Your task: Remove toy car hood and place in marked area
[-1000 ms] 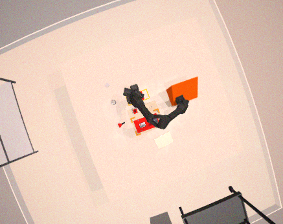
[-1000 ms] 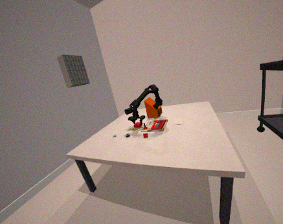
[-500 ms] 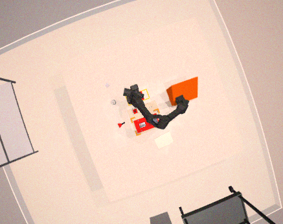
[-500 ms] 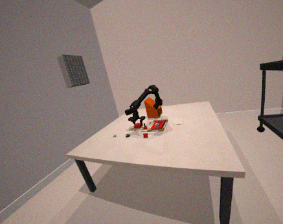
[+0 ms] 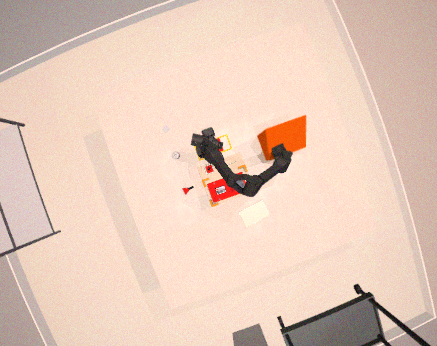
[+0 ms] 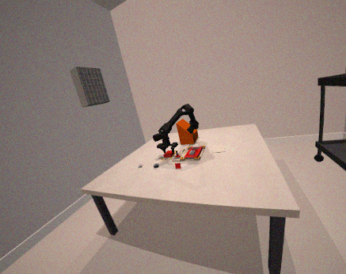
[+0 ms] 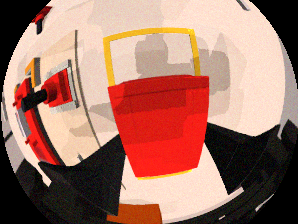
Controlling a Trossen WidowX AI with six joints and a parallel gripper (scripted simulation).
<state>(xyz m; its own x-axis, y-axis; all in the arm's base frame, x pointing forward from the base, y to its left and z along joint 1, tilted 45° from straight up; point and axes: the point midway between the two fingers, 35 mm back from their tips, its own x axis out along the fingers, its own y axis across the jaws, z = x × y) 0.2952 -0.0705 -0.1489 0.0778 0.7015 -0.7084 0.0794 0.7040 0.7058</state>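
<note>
My gripper tip is now 10 mm below the red hood.
</note>
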